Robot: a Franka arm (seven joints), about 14 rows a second.
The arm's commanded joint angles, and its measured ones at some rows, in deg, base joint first. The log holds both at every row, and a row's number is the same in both.
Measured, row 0: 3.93 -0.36 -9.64 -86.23 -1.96 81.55 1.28
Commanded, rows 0 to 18: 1.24 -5.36 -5.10 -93.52 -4.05 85.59 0.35; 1.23 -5.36 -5.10 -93.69 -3.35 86.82 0.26; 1.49 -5.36 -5.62 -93.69 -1.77 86.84 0.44; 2.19 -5.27 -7.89 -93.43 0.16 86.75 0.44; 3.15 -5.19 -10.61 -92.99 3.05 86.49 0.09; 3.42 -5.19 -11.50 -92.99 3.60 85.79 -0.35; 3.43 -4.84 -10.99 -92.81 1.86 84.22 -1.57; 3.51 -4.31 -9.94 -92.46 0.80 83.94 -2.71; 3.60 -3.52 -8.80 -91.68 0.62 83.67 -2.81; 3.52 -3.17 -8.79 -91.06 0.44 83.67 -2.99; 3.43 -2.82 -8.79 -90.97 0.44 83.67 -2.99; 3.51 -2.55 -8.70 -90.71 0.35 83.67 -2.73; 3.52 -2.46 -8.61 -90.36 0.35 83.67 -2.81; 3.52 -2.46 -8.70 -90.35 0.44 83.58 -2.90; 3.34 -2.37 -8.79 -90.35 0.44 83.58 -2.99; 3.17 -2.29 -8.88 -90.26 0.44 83.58 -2.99; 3.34 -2.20 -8.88 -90.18 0.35 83.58 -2.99; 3.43 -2.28 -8.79 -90.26 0.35 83.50 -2.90; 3.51 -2.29 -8.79 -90.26 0.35 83.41 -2.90
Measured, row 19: 3.24 -3.11 -8.68 -91.90 1.24 84.42 -2.24
